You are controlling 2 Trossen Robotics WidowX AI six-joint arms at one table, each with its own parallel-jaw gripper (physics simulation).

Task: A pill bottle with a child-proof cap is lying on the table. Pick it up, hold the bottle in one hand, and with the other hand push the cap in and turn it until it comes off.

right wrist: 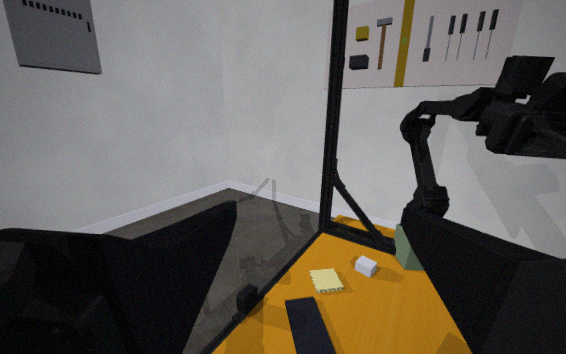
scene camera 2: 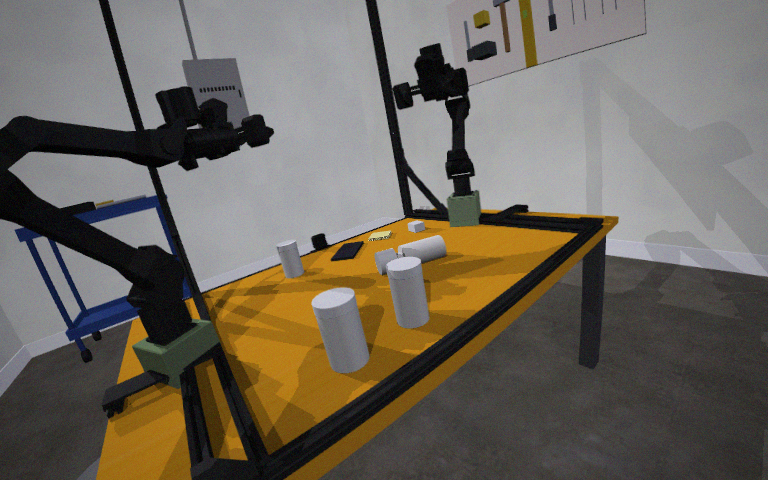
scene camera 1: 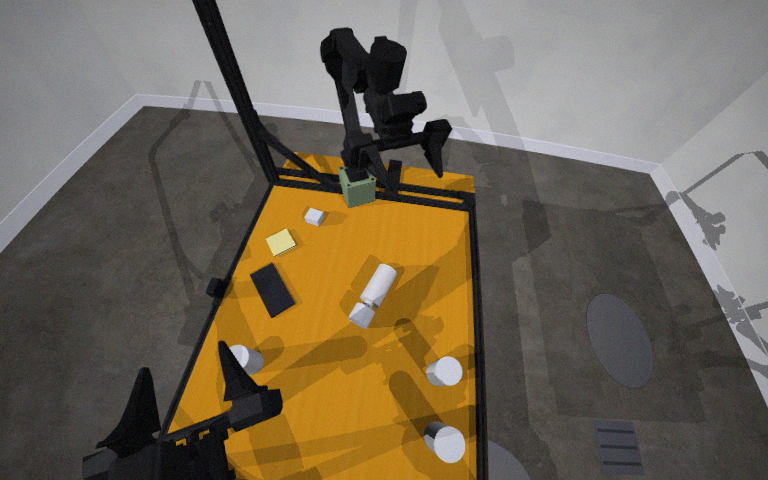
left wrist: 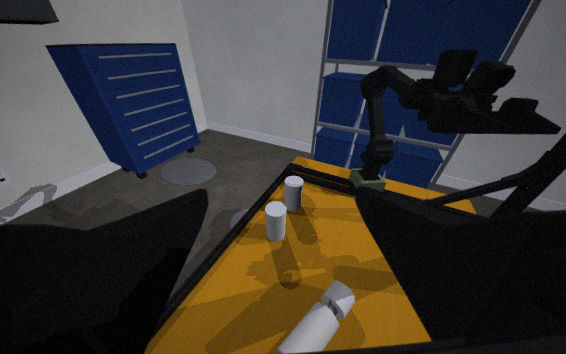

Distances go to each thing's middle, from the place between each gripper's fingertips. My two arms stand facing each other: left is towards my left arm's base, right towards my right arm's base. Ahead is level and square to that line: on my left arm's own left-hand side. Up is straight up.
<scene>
The cap [left wrist: 339,294] is 200 mm ahead of my right hand, 160 mm to the left of it and 360 mm below it. Round my right hand: black slab [scene camera 1: 273,292]: 70 mm behind, 220 mm to the left, 390 mm below; white pill bottle [scene camera 1: 374,293]: 230 mm ahead, 220 mm to the left, 360 mm below.
The white pill bottle is 380 mm below my left hand, 70 mm to the right of it and 60 mm behind it. Also, from my left hand: black slab: 400 mm below, 360 mm behind, 60 mm to the right; then cap: 380 mm below, 130 mm to the right, 90 mm behind.
</scene>
